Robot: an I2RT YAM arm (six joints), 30 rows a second.
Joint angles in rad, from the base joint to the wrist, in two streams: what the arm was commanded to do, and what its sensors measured. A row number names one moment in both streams.
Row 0, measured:
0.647, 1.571, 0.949, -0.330, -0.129, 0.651
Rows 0 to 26, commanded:
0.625, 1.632, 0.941, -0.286, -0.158, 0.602
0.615, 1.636, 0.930, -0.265, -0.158, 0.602
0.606, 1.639, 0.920, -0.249, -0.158, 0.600
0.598, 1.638, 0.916, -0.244, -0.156, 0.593
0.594, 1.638, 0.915, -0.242, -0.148, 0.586
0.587, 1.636, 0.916, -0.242, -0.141, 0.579
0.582, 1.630, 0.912, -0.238, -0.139, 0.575
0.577, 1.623, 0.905, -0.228, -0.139, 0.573
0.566, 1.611, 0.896, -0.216, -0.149, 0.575
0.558, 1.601, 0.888, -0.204, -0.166, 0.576
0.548, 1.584, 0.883, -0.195, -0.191, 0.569
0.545, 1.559, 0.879, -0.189, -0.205, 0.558
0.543, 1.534, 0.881, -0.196, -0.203, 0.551
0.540, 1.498, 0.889, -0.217, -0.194, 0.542
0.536, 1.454, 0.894, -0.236, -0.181, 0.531
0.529, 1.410, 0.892, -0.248, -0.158, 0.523
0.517, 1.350, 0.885, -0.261, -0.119, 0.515
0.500, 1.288, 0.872, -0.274, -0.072, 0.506
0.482, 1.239, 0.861, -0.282, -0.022, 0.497
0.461, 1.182, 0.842, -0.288, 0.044, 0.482
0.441, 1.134, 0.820, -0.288, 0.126, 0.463
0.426, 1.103, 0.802, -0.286, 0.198, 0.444
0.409, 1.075, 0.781, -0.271, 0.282, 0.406
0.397, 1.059, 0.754, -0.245, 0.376, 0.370
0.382, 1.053, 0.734, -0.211, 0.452, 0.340
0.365, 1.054, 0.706, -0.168, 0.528, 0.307
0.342, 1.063, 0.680, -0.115, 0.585, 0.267
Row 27, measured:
0.374, 1.032, 0.756, -0.177, 0.292, 0.400
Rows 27 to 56, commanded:
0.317, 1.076, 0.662, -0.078, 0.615, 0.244
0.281, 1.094, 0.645, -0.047, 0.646, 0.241
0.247, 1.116, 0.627, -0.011, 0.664, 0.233
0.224, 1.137, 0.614, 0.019, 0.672, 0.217
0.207, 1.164, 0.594, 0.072, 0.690, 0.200
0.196, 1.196, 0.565, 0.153, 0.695, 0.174
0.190, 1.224, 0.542, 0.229, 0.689, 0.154
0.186, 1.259, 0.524, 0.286, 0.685, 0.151
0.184, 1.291, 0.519, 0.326, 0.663, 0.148
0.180, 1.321, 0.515, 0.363, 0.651, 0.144
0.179, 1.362, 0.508, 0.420, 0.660, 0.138
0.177, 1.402, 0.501, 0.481, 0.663, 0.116
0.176, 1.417, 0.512, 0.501, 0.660, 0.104
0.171, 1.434, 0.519, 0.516, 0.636, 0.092
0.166, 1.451, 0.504, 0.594, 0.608, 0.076
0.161, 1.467, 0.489, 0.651, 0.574, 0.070
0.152, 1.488, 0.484, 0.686, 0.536, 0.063
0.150, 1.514, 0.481, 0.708, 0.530, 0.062
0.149, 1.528, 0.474, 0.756, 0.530, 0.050
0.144, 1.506, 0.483, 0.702, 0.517, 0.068
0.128, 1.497, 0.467, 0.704, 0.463, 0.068
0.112, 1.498, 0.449, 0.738, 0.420, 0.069
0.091, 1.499, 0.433, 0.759, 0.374, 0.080
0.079, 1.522, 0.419, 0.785, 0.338, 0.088
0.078, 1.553, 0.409, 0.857, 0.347, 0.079
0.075, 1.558, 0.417, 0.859, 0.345, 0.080
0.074, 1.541, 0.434, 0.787, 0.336, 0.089
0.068, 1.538, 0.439, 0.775, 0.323, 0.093
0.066, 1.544, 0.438, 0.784, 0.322, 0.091
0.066, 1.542, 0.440, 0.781, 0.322, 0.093
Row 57, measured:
0.068, 1.531, 0.429, 0.754, 0.373, 0.083
